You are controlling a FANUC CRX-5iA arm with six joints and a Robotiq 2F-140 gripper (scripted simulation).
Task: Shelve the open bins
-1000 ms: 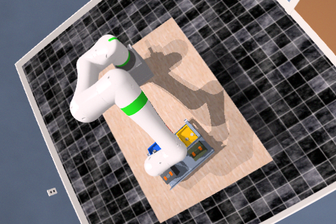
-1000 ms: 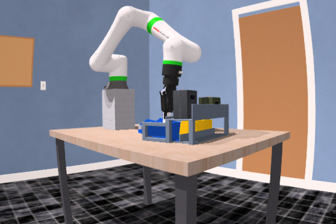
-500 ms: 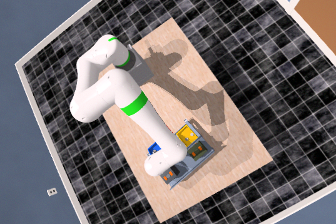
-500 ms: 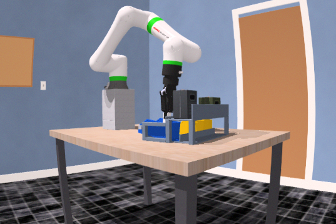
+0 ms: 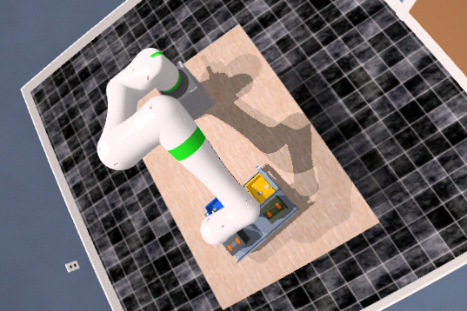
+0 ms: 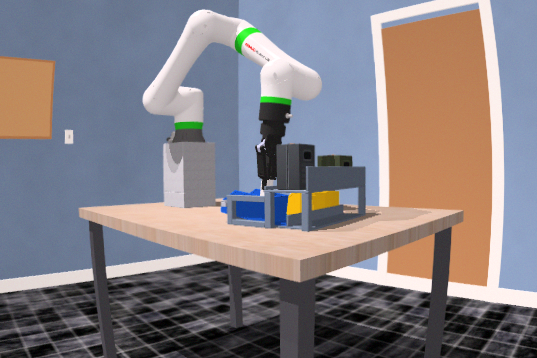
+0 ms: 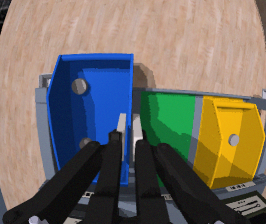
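Now: the blue bin 50 mm to the right of my hand and 40 mm below it. Round my hand: yellow bin: 190 mm to the left, 50 mm below; then dark box: 150 mm ahead, 20 mm to the right, 70 mm above.
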